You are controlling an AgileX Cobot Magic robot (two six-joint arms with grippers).
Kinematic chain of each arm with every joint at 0, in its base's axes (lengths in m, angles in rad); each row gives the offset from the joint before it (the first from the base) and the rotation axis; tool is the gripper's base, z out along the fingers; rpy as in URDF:
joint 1: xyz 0 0 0.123 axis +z
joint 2: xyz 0 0 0 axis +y
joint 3: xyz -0.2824 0 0.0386 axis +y
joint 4: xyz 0.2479 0 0.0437 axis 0.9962 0 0.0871
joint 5: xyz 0 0 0 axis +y
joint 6: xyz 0.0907 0 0.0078 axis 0.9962 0 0.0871
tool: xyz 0 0 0 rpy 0 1.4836 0
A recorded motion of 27 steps. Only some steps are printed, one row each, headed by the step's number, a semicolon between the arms.
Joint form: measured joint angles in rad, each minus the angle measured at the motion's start. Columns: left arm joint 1, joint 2, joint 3, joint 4, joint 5, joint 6; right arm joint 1, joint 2, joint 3, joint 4, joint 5, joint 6.
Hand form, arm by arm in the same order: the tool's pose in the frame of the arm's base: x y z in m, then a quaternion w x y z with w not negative. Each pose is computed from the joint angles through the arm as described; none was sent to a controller.
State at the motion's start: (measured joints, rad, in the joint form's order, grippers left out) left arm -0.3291 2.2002 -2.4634 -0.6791 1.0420 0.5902; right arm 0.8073 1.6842 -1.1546 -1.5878 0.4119 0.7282
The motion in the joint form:
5: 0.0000 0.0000 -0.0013 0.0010 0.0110 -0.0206; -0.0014 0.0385 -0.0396 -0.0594 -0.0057 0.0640
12: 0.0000 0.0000 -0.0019 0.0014 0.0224 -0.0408; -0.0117 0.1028 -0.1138 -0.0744 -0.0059 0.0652
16: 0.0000 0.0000 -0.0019 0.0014 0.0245 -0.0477; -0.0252 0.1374 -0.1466 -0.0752 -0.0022 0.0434
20: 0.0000 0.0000 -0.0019 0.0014 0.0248 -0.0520; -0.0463 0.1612 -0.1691 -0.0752 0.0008 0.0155
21: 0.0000 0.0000 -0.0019 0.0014 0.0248 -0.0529; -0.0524 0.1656 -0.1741 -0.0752 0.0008 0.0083
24: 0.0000 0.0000 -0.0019 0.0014 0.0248 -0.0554; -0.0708 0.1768 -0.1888 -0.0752 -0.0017 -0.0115
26: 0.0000 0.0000 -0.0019 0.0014 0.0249 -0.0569; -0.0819 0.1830 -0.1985 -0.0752 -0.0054 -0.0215
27: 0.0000 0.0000 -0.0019 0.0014 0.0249 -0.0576; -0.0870 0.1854 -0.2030 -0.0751 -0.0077 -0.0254
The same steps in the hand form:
5: 0.4465 -0.2049 0.3932 0.43410 0.34670 0.78242 -0.28140; 0.2986 0.2592 0.2758 0.53288 -0.53209 0.63200 -0.18303
12: 0.4457 -0.2050 0.3926 0.42666 0.34152 0.78701 -0.28625; 0.3144 0.2695 0.2737 0.53725 -0.52960 0.62867 -0.18885
16: 0.4455 -0.2050 0.3925 0.42478 0.33929 0.78841 -0.28784; 0.3245 0.2713 0.2696 0.53301 -0.53191 0.62685 -0.20008
20: 0.4455 -0.2050 0.3925 0.42403 0.33767 0.78917 -0.28877; 0.3347 0.2684 0.2667 0.52726 -0.53360 0.62556 -0.21433
21: 0.4455 -0.2050 0.3925 0.42390 0.33731 0.78932 -0.28896; 0.3372 0.2672 0.2664 0.52607 -0.53379 0.62520 -0.21782
24: 0.4455 -0.2050 0.3925 0.42354 0.33633 0.78974 -0.28949; 0.3444 0.2633 0.2661 0.52340 -0.53396 0.62411 -0.22677
26: 0.4455 -0.2050 0.3925 0.42328 0.33576 0.79001 -0.28981; 0.3487 0.2611 0.2664 0.52266 -0.53366 0.62353 -0.23075
27: 0.4455 -0.2050 0.3925 0.42318 0.33548 0.79012 -0.28996; 0.3506 0.2601 0.2667 0.52262 -0.53331 0.62335 -0.23213

